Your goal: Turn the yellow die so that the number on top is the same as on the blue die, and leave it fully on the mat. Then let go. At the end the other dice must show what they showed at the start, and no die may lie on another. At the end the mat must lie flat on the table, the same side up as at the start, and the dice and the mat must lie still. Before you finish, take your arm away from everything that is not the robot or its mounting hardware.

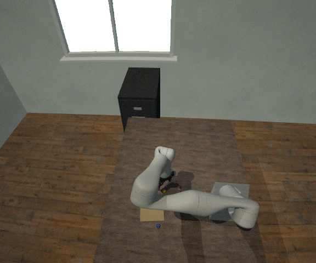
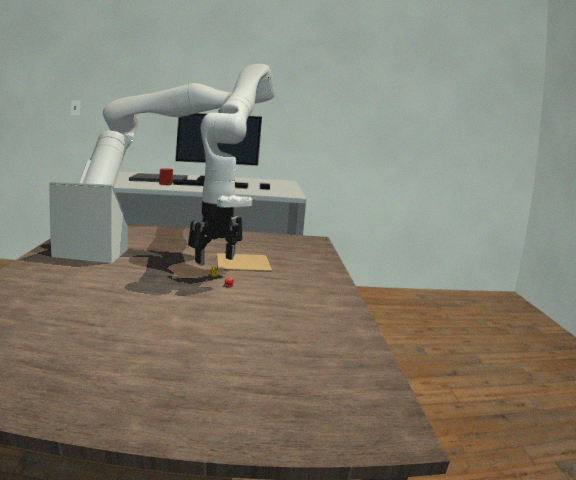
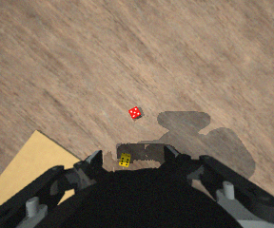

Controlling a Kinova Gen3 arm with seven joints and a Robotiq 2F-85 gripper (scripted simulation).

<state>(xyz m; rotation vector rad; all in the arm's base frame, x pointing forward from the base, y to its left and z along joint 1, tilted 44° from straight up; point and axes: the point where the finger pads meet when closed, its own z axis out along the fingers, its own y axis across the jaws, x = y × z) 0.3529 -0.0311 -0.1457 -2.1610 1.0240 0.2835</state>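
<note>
Now: the yellow die 2 cm to the left of my hand and 4 cm below it. From my hand the other things lie so: red die (4 cm ahead, 5 cm to the right, 4 cm below); blue die (4 cm ahead, 24 cm to the left, 4 cm below); tan mat (7 cm ahead, 14 cm to the left, 5 cm below).
</note>
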